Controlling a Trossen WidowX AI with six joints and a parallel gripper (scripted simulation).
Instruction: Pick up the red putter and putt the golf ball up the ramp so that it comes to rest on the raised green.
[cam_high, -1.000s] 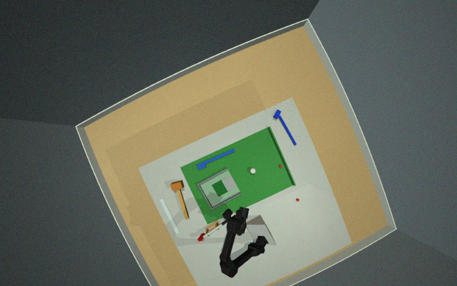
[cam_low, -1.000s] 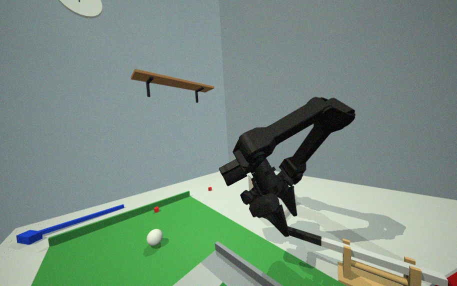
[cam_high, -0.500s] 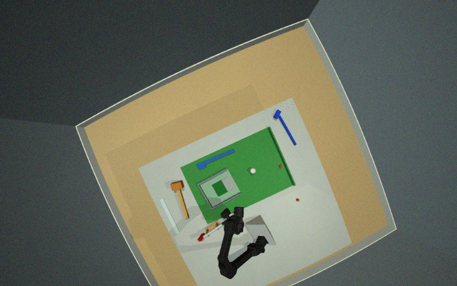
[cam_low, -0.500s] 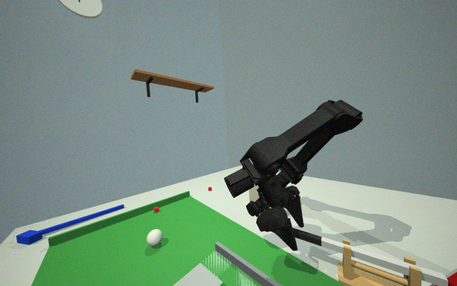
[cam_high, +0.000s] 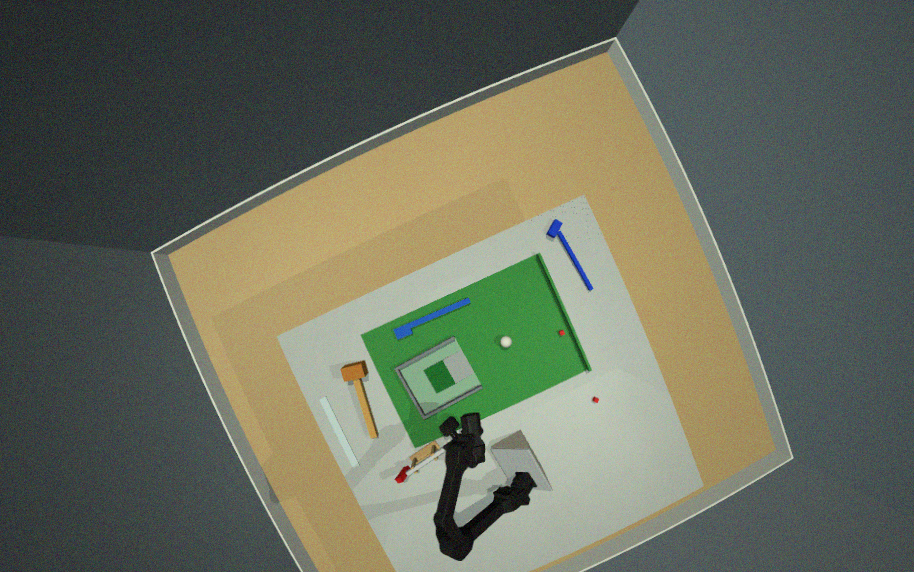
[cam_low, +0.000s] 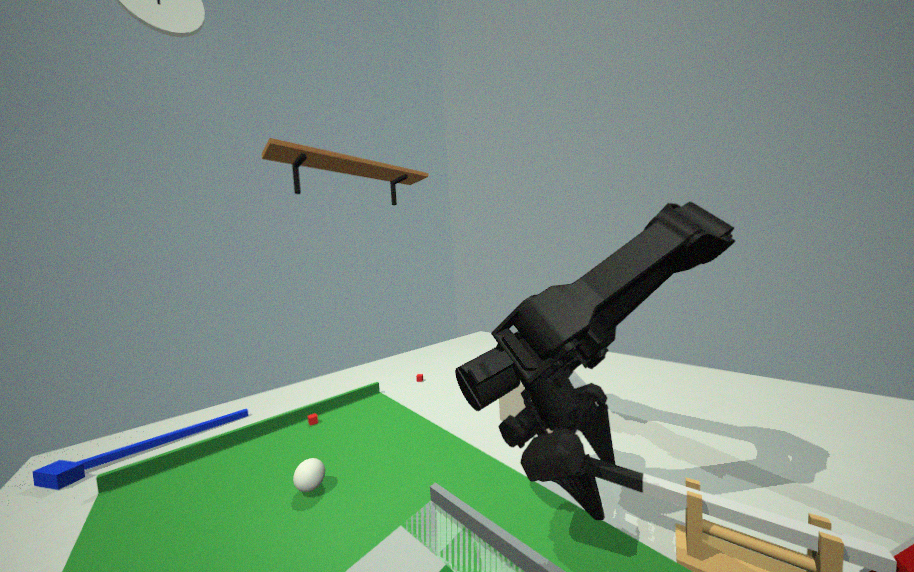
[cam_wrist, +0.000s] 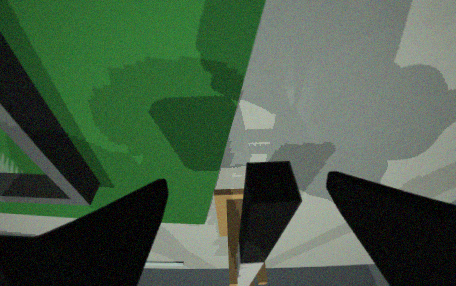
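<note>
The wooden stand is 13 cm to the left of my gripper tip and 1 cm behind it. Round my gripper tip: white golf ball (36 cm to the right, 20 cm ahead, 1 cm below); then green mat (24 cm to the right, 22 cm ahead, 3 cm below); then pale bar (37 cm to the left, 23 cm ahead, 3 cm below).
</note>
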